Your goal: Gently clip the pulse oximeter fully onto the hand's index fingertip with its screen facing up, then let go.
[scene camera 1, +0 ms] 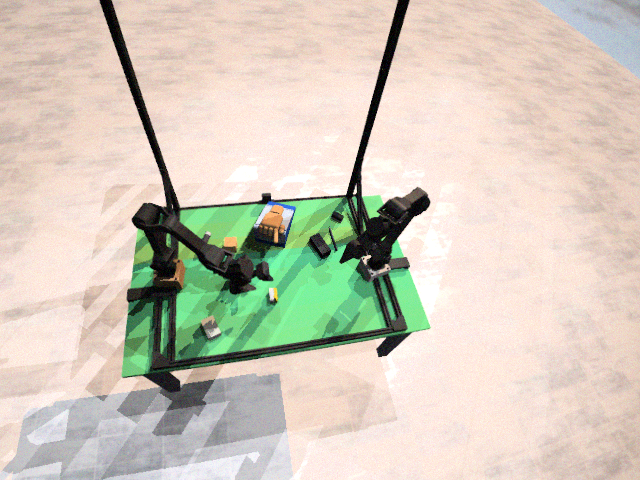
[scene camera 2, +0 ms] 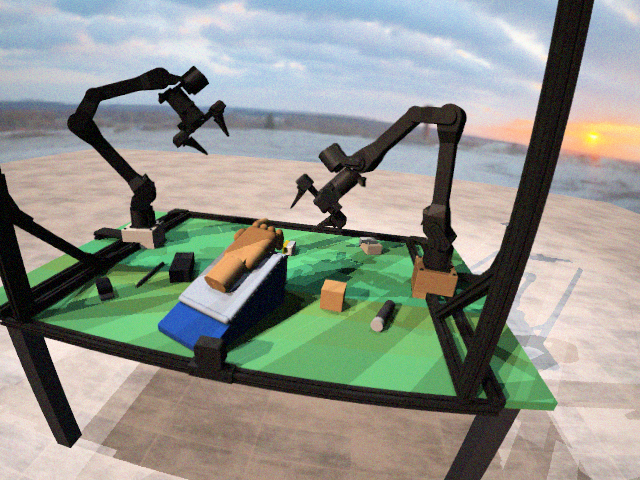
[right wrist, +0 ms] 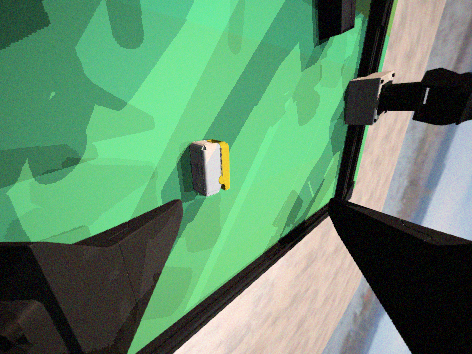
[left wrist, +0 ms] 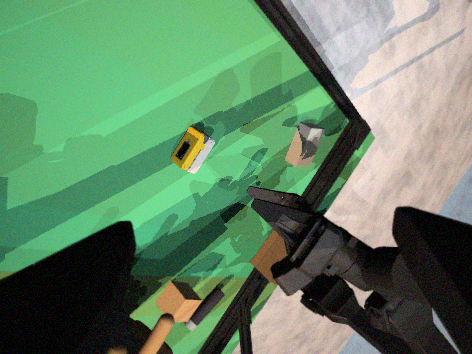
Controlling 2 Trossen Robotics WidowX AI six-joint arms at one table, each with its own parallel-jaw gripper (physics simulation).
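Places are measured from the left arm's base along level axes (x left, y up, z ahead), in centimetres.
Where they show: left gripper, fingertip midpoint: [scene camera 1: 343,259] [scene camera 2: 218,145] [left wrist: 264,227]; right gripper, fingertip midpoint: [scene camera 1: 264,284] [scene camera 2: 301,219] [right wrist: 255,205] [left wrist: 250,194]; left arm's base, link origin: [scene camera 1: 375,263] [scene camera 2: 143,225] [right wrist: 383,97]; right arm's base, link origin: [scene camera 1: 167,269] [scene camera 2: 436,265].
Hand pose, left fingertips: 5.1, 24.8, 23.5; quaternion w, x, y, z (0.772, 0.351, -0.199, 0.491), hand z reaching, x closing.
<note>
Things, the pixels of their top centre, and the offset from my left fingertips, as dx, dy, dz. "pt": a spot on its surface instead.
- pulse oximeter, top centre: [right wrist: 219,170] [left wrist: 199,155] [scene camera 2: 289,242] [scene camera 1: 273,293] -8.2, -27.5, +23.0
- white wedge, surface spot: [scene camera 2: 186,325] pt -50.8, -27.9, +3.2
- orange cube, top centre: [left wrist: 186,311] [scene camera 2: 334,286] [scene camera 1: 230,241] -37.6, -25.7, +32.9
- grey cylinder, top centre: [scene camera 2: 384,309] [left wrist: 208,313] -43.5, -28.0, +43.6
- pale block, top centre: [left wrist: 310,148] [scene camera 2: 370,241] [scene camera 1: 210,326] -3.5, -27.7, +50.1
- black box, top centre: [scene camera 2: 182,260] [scene camera 1: 320,243] -24.4, -27.2, -5.2
- pen, top centre: [scene camera 2: 149,272] -27.1, -29.8, -13.2
- small black block, top centre: [scene camera 2: 103,282] [scene camera 1: 338,214] -37.1, -27.5, -20.3
The pulse oximeter [scene camera 1: 272,295] [scene camera 2: 290,248] [left wrist: 193,150] [right wrist: 210,167] stands on edge on the green table, its white and yellow halves side by side. Its dark screen faces sideways in the left wrist view. The tan hand [scene camera 1: 273,219] [scene camera 2: 250,248] lies on a sloped blue and white wedge [scene camera 2: 186,325], with one finger extended; part of a finger [left wrist: 159,335] shows in the left wrist view. My right gripper [scene camera 1: 263,284] [scene camera 2: 305,217] [right wrist: 255,205] is open and empty, above the table and apart from the oximeter. My left gripper [scene camera 2: 217,144] is open and empty, high above the table.
An orange cube [scene camera 1: 230,243] [scene camera 2: 332,295] and a grey cylinder [scene camera 2: 382,316] lie beside the wedge. A pale block [scene camera 1: 210,327] [left wrist: 304,145] lies near the frame. A black box [scene camera 1: 320,245] [scene camera 2: 181,267], a pen [scene camera 2: 149,274] and a small black block [scene camera 2: 104,288] lie on the wedge's other side.
</note>
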